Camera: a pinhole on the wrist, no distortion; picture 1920 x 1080 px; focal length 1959.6 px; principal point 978.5 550.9 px. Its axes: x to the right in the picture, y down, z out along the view. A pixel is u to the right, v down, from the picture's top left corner.
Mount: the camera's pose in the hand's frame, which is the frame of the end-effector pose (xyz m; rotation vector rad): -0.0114 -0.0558 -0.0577 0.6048 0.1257 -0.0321
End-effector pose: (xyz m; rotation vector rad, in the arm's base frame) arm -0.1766 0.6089 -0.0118 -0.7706 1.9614 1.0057
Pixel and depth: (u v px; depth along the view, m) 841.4 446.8 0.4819
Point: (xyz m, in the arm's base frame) 0.2134 0.7081 -0.2708
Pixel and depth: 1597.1 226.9 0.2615
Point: 0.0057 0.5760 -0.2282
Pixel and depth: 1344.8 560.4 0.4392
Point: 0.1067 0.6856 -0.3351
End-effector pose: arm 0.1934 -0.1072 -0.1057 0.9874 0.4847 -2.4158
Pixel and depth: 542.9 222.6 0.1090
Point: 0.1220 -0.0023 -0.0531
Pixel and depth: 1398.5 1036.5 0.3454
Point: -0.1178 -0.1177 0.0212
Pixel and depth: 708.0 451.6 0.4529
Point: -0.1441 0.0243 0.1666
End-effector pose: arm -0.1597 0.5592 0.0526 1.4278 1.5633 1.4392
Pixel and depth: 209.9 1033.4 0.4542
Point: 0.1673 0.5993 -0.2900
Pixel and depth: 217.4 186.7 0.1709
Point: -0.1347 0.5529 -0.1486
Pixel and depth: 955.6 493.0 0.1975
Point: -0.1250 0.6247 -0.1333
